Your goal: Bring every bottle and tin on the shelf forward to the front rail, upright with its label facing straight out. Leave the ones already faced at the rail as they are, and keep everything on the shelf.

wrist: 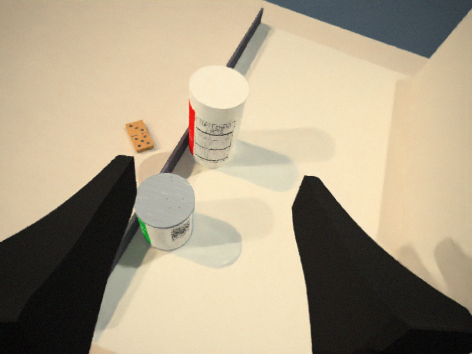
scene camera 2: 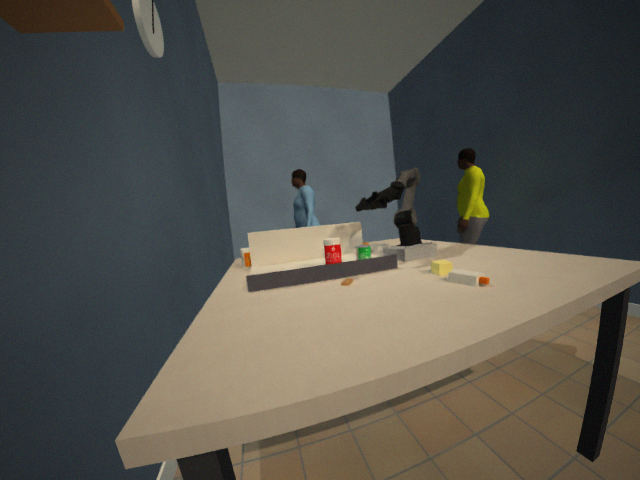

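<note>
A white-lidded bottle with a red label point(scene camera 2: 332, 253) point(wrist: 216, 117) stands upright on the shelf point(scene camera 2: 305, 237) point(wrist: 325, 100), at the front rail point(scene camera 2: 289, 276) point(wrist: 245, 45). Its red label faces out over the rail. A shorter tin with a green label and grey lid point(scene camera 2: 363, 252) point(wrist: 166, 205) stands upright at the rail, its green side facing out. The two stand apart. My gripper point(scene camera 2: 358, 208) point(wrist: 219, 183) is open and empty, raised above the shelf; in the wrist view the tin shows beside the left finger.
A domino point(scene camera 2: 346, 282) point(wrist: 139, 136) lies outside the rail. A yellow block point(scene camera 2: 440, 267) and a white tube with an orange cap point(scene camera 2: 465, 277) lie on the table point(scene camera 2: 330, 335). A white and orange container point(scene camera 2: 246, 257) shows behind the back panel's left end. Two people stand beyond the table.
</note>
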